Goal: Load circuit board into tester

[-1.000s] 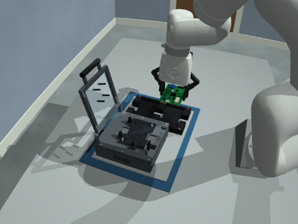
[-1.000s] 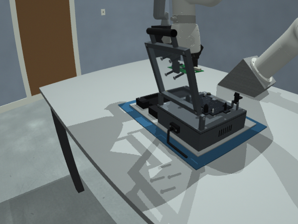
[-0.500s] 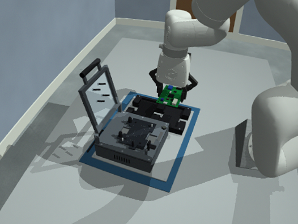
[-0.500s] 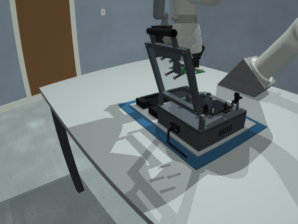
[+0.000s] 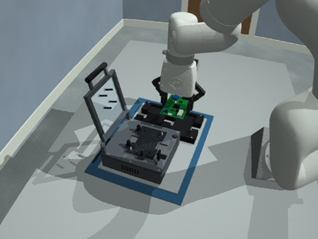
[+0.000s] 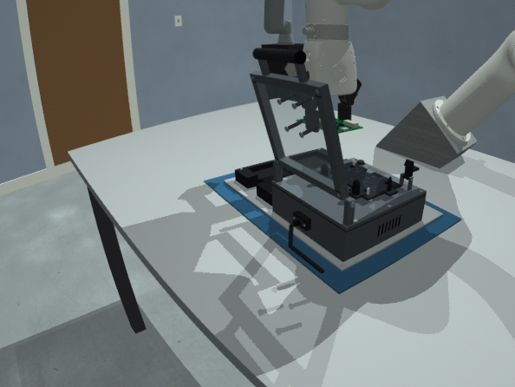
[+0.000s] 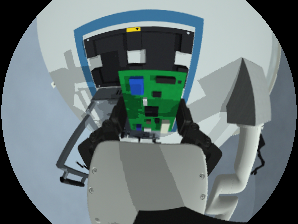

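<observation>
Now: the pin plate 8 cm ahead of my hand, 12 cm to the left of it and 6 cm below it. The rest, counted from my hand: green circuit board (right at my hand); lid (20 cm ahead, 8 cm to the left, 6 cm above); latch hook (3 cm ahead, 18 cm to the left, 4 cm below).
</observation>
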